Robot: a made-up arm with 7 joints. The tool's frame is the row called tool. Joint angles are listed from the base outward.
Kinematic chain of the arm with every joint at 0, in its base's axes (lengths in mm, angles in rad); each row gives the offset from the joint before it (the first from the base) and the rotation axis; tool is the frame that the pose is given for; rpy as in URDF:
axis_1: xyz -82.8 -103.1 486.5 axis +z
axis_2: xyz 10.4 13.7 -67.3 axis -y
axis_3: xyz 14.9 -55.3 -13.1 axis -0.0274 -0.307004 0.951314
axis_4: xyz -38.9 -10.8 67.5 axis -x
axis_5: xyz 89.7 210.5 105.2 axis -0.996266 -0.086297 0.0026
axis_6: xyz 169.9 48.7 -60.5 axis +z
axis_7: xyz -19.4 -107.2 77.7 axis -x
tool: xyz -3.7 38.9 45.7 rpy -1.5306 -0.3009 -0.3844
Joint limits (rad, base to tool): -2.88..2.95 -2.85..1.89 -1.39..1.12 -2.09..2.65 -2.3..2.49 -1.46..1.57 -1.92..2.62
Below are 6 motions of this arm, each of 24 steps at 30 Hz.
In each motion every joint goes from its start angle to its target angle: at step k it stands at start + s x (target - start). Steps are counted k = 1, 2, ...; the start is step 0. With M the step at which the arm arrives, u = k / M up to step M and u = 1 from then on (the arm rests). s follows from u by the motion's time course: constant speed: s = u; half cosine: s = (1 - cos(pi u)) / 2; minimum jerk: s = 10 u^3 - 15 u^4 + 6 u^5.
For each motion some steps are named. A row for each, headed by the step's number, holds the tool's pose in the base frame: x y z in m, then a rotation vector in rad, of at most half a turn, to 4 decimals.
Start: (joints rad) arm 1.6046 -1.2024 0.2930 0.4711 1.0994 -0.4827 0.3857
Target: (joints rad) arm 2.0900 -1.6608 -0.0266 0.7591 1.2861 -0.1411 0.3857
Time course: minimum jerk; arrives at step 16
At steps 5, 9, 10, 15, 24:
5: -0.3595 -0.0528 0.3168 1.0192 2.6908 -0.2730
9: -0.3272 -0.1577 0.2518 0.3816 2.4340 -0.3910
10: -0.3111 -0.1847 0.2392 0.2333 2.3477 -0.4038
15: -0.2565 -0.2484 0.2160 -0.1141 2.0979 -0.4096
24: -0.2560 -0.2489 0.2159 -0.1168 2.0957 -0.4095

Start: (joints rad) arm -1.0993 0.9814 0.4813 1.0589 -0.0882 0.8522 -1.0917
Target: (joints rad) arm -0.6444 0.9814 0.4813 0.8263 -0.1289 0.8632 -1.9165
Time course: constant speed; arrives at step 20
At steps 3, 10, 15, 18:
3: 0.1970 -0.0246 0.6075 -1.9532 0.1190 -0.8305
10: 0.1699 0.0209 0.6286 -1.5886 -0.0182 -0.6285
15: 0.1475 0.0458 0.6410 -1.3372 -0.0729 -0.4515
18: 0.1337 0.0580 0.6471 -1.1909 -0.0892 -0.3355

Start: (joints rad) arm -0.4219 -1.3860 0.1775 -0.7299 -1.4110 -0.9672 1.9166
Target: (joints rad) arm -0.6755 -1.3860 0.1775 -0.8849 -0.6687 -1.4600 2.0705
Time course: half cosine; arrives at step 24
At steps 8, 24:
8: 0.2632 -0.1997 0.3641 -0.5400 1.2476 1.4436
24: 0.2498 -0.2864 0.3743 -0.5799 1.2136 1.8997

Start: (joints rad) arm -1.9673 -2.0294 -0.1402 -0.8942 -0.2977 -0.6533 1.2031
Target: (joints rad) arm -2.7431 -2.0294 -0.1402 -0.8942 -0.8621 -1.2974 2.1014
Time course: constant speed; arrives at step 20
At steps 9, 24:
9: -0.2123 -0.2513 0.1131 1.0804 1.2844 0.7191
24: -0.2924 -0.2054 0.1226 1.1009 0.4357 0.2882

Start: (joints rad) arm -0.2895 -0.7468 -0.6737 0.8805 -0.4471 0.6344 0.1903
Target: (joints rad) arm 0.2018 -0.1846 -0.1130 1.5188 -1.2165 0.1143 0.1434
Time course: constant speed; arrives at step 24
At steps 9, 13, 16, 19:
9: 0.1395 -0.1067 0.2075 -2.0797 0.6209 0.2428
13: 0.1368 -0.0800 0.2267 -2.1156 0.4524 0.1247
16: 0.1330 -0.0631 0.2399 -2.1231 0.3251 0.0371
19: 0.1286 -0.0488 0.2522 -2.1141 0.1987 -0.0482

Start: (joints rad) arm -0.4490 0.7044 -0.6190 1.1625 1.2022 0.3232 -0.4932
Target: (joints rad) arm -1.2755 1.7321 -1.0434 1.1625 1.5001 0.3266 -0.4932
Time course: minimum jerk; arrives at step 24
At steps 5, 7, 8, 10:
5: 0.2694 -0.2225 0.5225 2.5149 -1.2319 0.6830
7: 0.2492 -0.2538 0.5510 2.4042 -1.3563 0.7473
8: 0.2333 -0.2723 0.5694 2.3279 -1.4332 0.7876
10: 0.1885 -0.3085 0.6115 2.1369 -1.5992 0.8776

